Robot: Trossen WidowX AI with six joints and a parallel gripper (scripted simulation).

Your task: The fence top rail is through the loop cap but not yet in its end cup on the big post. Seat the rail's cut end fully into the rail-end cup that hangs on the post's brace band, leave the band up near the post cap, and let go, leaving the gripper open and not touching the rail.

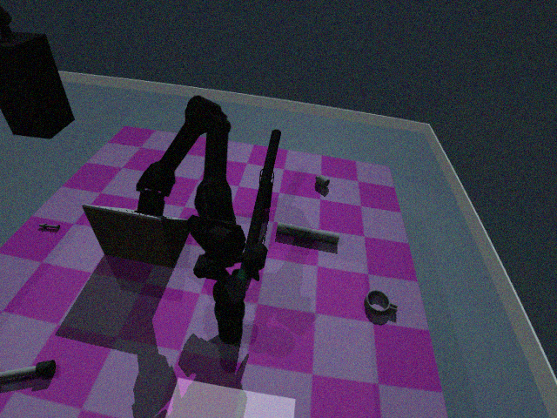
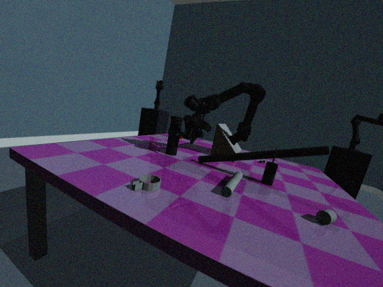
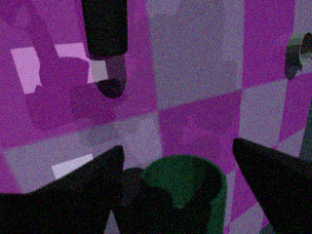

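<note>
My gripper tip is 30 mm to the left of the green rail-end cup, 30 mm below it and 20 mm past it. Also, from my gripper tip: bolt: 670 mm behind, 150 mm to the left, 90 mm below; then grey tube: 270 mm to the left, 170 mm ahead, 80 mm below; then loop-cap post: 400 mm to the left, 10 mm above.
</note>
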